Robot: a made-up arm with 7 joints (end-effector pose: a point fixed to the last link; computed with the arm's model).
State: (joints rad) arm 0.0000 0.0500 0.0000 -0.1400 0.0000 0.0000 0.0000
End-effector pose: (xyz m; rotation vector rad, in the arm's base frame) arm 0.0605 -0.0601 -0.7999 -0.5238 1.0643 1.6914
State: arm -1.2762 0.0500 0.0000 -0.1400 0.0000 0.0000 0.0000
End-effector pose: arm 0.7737 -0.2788 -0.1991 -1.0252 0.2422 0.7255
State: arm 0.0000 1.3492 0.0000 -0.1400 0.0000 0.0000 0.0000
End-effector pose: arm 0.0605 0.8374 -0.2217 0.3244 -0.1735 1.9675
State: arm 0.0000 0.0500 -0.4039 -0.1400 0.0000 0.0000 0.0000
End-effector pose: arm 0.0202 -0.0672 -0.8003 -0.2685 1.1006 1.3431
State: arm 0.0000 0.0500 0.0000 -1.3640 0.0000 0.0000 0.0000
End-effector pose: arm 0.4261 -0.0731 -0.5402 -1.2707 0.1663 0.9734
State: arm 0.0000 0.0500 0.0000 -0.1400 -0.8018 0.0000 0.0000
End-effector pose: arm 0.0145 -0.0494 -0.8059 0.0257 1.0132 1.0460
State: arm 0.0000 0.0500 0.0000 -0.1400 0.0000 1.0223 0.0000
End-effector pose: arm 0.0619 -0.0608 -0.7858 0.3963 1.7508 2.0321
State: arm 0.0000 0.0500 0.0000 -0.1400 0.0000 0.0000 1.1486
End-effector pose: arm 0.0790 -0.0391 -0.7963 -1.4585 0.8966 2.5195
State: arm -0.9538 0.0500 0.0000 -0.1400 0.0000 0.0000 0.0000
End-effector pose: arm 0.6821 -0.1963 -0.4258 -0.9315 0.4498 0.9818
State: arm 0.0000 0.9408 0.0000 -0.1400 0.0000 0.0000 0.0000
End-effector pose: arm 0.0605 0.6494 -0.5263 0.0571 0.2275 1.9481
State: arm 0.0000 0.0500 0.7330 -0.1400 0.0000 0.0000 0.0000
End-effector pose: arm 0.1144 -0.0107 -0.7975 -1.0272 0.8946 2.2943
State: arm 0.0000 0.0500 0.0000 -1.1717 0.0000 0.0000 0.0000
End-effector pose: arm 0.3944 -0.0697 -0.6080 -1.1780 0.3094 1.1036
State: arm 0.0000 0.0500 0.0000 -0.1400 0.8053 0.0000 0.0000
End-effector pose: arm 0.1000 -0.0341 -0.7931 -1.1586 0.9841 2.2894
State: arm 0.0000 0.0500 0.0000 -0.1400 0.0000 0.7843 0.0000
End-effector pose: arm 0.0602 -0.0607 -0.7888 0.1565 1.6004 1.9802
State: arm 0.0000 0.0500 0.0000 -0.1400 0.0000 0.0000 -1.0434
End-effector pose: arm 0.0357 -0.0536 -0.8031 0.1767 0.9770 0.8452
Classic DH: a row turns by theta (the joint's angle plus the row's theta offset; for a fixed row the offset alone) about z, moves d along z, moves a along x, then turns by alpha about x. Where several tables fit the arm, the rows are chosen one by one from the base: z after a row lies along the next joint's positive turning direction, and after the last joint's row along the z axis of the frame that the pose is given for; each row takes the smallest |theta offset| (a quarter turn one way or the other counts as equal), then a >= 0, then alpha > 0; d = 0 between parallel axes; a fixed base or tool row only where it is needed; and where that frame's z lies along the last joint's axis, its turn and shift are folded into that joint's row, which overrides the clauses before.
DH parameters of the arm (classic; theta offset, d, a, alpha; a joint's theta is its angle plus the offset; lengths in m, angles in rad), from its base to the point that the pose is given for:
base (fixed): 0 0.0739 -0.014 -1.2217
joint 1: -1.5708 0.0096 0.003 -1.5708
joint 2: 1.2217 0.037 0.017 1.5708
joint 3: 1.5708 -0.485 0.035 -1.5708
joint 4: 0 -0.035 -0.063 1.5708
joint 5: 0 -0.383 0.025 -1.5708
joint 6: 0 -0.035 -0.021 1.5708
joint 7: -0.2383 0.0073 0.0127 -1.1089
tool (fixed): 2.1992 -0.0253 0 0

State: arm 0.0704 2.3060 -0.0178 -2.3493 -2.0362 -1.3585 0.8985
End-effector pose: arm 0.4132 0.2847 0.2051 2.0898 0.4900 -0.7151
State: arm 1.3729 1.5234 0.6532 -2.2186 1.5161 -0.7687 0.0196
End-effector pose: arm 0.1228 0.3949 -0.1097 -1.5520 0.0896 0.6177
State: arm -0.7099 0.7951 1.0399 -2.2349 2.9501 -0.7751 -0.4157
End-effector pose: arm 0.2185 0.3882 0.2730 2.5420 -0.0859 1.4265
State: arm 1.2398 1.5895 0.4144 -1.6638 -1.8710 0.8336 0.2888
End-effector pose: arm 0.0660 0.7042 -0.1357 1.6651 -0.8632 0.0320
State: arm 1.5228 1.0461 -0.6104 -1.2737 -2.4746 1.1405 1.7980
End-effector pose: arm -0.6881 0.3615 -0.1784 0.2285 0.4994 0.5772
